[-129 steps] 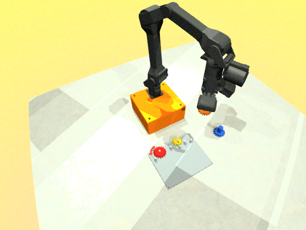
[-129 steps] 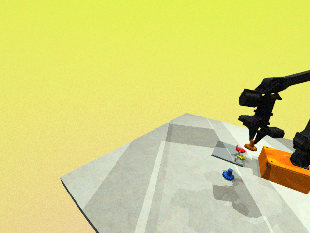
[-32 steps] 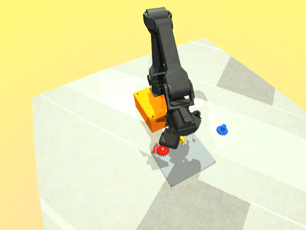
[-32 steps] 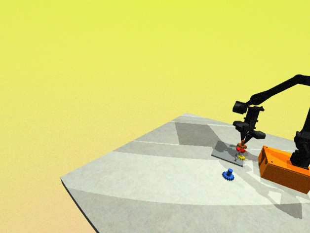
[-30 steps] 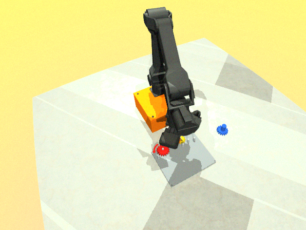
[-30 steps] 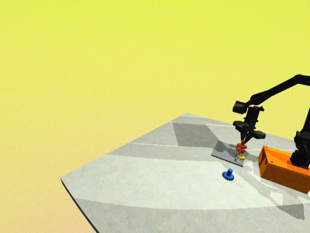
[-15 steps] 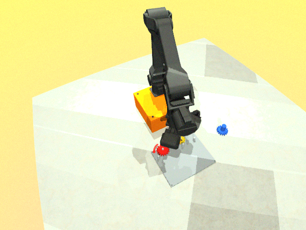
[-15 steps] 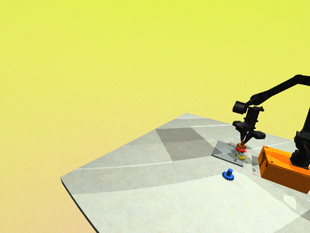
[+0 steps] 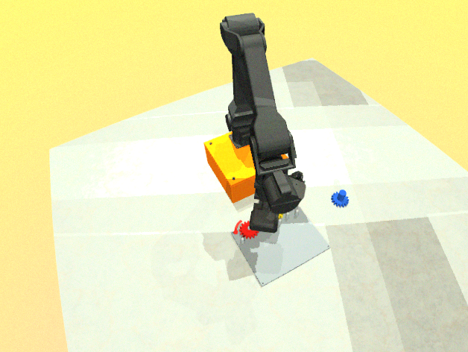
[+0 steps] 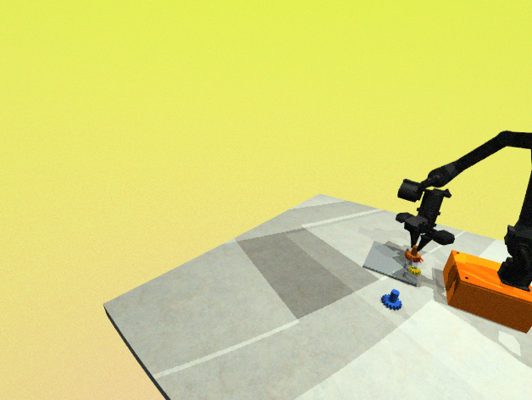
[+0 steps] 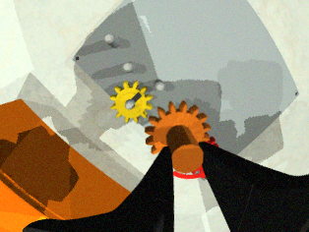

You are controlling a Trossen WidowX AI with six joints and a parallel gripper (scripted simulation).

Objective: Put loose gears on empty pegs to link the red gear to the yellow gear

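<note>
The yellow gear is 2 cm behind my gripper tip, 4 cm to the left of it and 5 cm below it. Round my gripper tip: red arrow 3 cm behind, 7 cm to the right, 6 cm below; then red gear 5 cm to the right, 5 cm below; then orange gear 1 cm below.
</note>
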